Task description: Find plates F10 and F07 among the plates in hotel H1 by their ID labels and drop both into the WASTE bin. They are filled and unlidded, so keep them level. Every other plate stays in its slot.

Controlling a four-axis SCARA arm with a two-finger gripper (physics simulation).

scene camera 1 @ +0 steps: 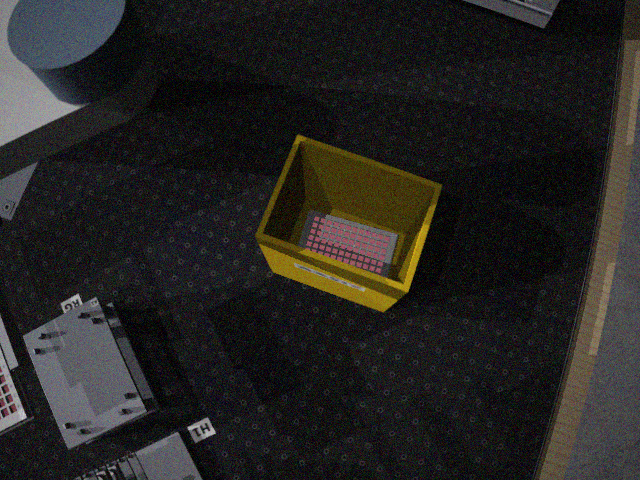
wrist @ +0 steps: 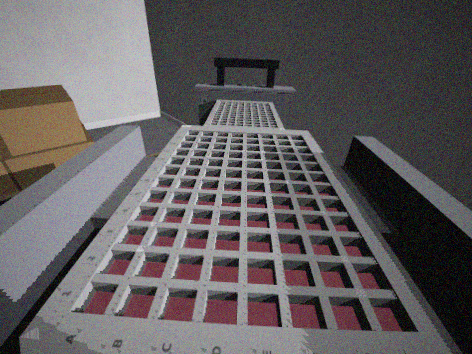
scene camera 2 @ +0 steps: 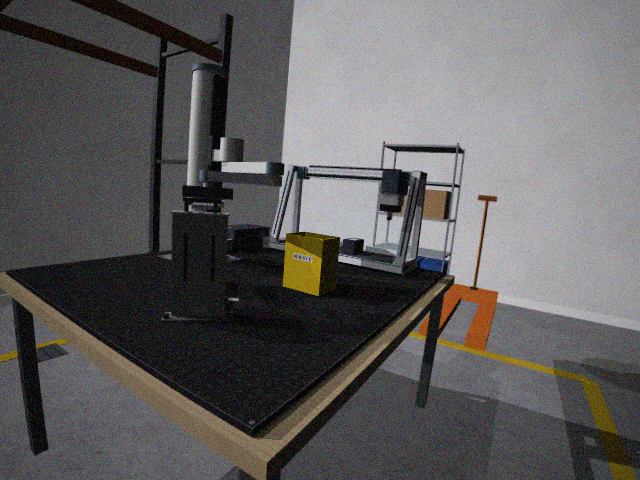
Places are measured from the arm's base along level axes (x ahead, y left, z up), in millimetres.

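Pixels of known places: gripper, fingertip midpoint: (wrist: 244,150) (scene camera 2: 206,203).
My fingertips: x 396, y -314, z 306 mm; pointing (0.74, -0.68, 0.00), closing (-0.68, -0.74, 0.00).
Note:
Behind a point stands the place of what it marks.
My gripper (wrist: 244,150) {y -314, x 396, z 306 mm} (scene camera 2: 206,202) {y -314, x 396, z 306 mm} is shut on a filled, unlidded plate (wrist: 245,220) {y -283, x 362, z 303 mm} (scene camera 2: 206,207) {y -339, x 429, z 295 mm} with red wells, which looks level. In scene camera 2 it is beyond or above the top of the dark tower of hotel H1 (scene camera 2: 199,242) {y -493, x 590, z 219 mm}. The held plate's ID label does not show. Part of a red-welled plate (scene camera 1: 7,397) {y -304, x 427, z 300 mm}, probably the held one, shows at the left edge in scene camera 1. The yellow WASTE bin (scene camera 1: 330,281) {y -85, x 647, z 111 mm} (scene camera 2: 305,271) {y -86, x 662, z 90 mm} stands upright; a pink-welled plate (scene camera 1: 351,240) {y -10, x 653, z 29 mm} lies inside, its ID unreadable. Part of H1's top (scene camera 1: 170,457) {y -368, x 521, z 21 mm} shows beside its label (scene camera 1: 201,429) {y -317, x 547, z 13 mm}.
A grey stand (scene camera 1: 93,377) {y -299, x 402, z 73 mm} labelled RG (scene camera 1: 71,303) {y -226, x 304, z 13 mm} is beside H1. The arm's blue-topped joint (scene camera 1: 64,31) {y -52, x 459, z 468 mm} is at upper left. A gantry machine (scene camera 2: 341,173) {y 623, x 394, z 482 mm} stands behind the bin. In the wrist view another plate (wrist: 245,114) {y -424, x 514, z 278 mm} lies beyond the held one.

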